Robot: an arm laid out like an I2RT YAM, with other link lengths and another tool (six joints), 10 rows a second.
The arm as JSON. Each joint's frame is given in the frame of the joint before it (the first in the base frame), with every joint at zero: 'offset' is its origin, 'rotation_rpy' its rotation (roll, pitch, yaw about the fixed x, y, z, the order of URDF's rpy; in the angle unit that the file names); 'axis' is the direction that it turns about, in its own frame. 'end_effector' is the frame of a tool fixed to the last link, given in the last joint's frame.
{
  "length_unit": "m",
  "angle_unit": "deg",
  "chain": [
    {
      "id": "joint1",
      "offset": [
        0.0,
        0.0,
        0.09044
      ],
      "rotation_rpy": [
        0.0,
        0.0,
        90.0
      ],
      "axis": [
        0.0,
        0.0,
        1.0
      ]
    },
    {
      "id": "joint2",
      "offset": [
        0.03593,
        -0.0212,
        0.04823
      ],
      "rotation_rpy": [
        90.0,
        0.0,
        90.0
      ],
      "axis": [
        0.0,
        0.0,
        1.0
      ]
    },
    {
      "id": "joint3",
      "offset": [
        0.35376,
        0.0,
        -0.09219
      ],
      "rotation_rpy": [
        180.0,
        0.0,
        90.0
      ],
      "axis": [
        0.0,
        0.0,
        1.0
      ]
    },
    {
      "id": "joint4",
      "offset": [
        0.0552,
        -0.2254,
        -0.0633
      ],
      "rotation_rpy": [
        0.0,
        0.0,
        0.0
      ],
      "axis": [
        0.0,
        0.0,
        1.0
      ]
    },
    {
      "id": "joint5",
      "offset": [
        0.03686,
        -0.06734,
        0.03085
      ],
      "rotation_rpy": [
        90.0,
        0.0,
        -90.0
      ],
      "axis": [
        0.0,
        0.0,
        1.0
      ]
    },
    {
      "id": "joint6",
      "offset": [
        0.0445,
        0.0,
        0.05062
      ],
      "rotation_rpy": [
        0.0,
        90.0,
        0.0
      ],
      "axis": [
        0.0,
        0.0,
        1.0
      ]
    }
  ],
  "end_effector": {
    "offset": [
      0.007,
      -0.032,
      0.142
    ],
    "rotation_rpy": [
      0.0,
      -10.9,
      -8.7
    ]
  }
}
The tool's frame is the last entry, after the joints.
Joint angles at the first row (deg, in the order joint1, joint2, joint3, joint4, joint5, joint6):
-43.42 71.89 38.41 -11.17 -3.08 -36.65
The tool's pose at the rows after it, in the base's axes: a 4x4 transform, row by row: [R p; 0 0 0 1], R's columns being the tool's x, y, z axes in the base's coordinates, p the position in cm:
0.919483 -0.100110 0.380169 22.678; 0.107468 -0.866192 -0.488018 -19.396; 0.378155 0.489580 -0.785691 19.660; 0 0 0 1
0.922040 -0.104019 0.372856 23.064; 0.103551 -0.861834 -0.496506 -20.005; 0.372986 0.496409 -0.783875 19.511; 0 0 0 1
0.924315 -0.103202 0.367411 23.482; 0.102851 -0.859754 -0.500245 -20.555; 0.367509 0.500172 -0.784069 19.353; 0 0 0 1
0.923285 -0.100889 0.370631 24.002; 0.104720 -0.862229 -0.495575 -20.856; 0.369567 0.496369 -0.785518 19.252; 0 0 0 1
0.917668 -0.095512 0.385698 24.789; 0.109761 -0.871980 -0.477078 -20.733; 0.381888 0.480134 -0.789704 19.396; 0 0 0 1
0.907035 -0.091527 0.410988 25.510; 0.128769 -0.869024 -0.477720 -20.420; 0.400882 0.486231 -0.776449 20.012; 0 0 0 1
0.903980 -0.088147 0.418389 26.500; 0.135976 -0.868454 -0.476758 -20.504; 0.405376 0.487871 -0.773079 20.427; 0 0 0 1
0.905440 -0.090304 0.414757 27.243; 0.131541 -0.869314 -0.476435 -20.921; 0.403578 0.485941 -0.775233 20.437; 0 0 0 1
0.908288 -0.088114 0.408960 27.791; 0.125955 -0.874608 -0.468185 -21.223; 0.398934 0.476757 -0.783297 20.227; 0 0 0 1
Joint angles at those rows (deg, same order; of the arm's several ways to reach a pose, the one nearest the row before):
-43.07 73.56 38.32 -9.23 -2.20 -36.74
-42.98 74.88 38.67 -8.17 -1.50 -36.74
-42.98 76.29 39.20 -7.39 -1.14 -36.91
-42.89 77.52 39.72 -6.77 -1.40 -36.83
-42.36 78.49 40.69 -6.94 -2.37 -36.13
-41.23 78.13 41.04 -6.33 -2.55 -35.69
-39.90 79.10 42.53 -6.50 -1.94 -34.98
-39.38 80.59 43.76 -6.42 -1.41 -34.46
-39.20 82.08 44.82 -6.68 -1.41 -34.10

